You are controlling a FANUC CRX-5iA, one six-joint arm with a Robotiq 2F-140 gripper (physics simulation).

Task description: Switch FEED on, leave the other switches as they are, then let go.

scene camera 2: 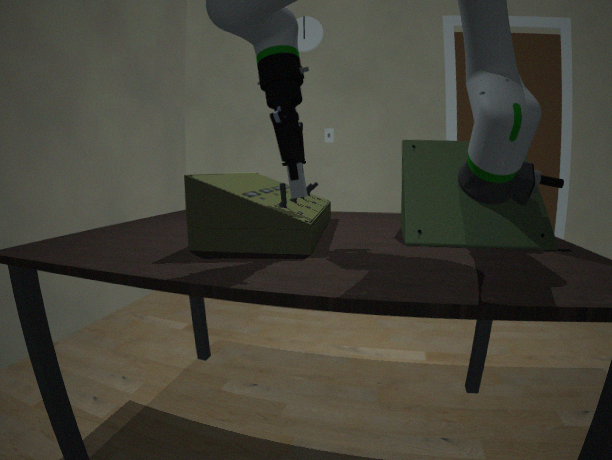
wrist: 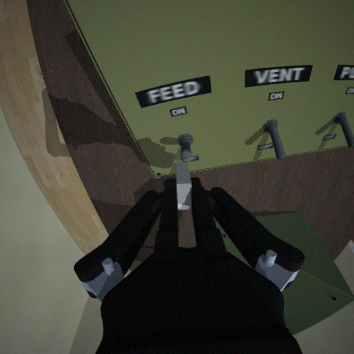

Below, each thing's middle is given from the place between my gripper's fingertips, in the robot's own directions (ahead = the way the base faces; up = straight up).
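Labels:
Relative to the olive switch panel [scene camera 2: 232,212], my hand is 3 cm above, 16 cm to the left and 15 cm short of it.

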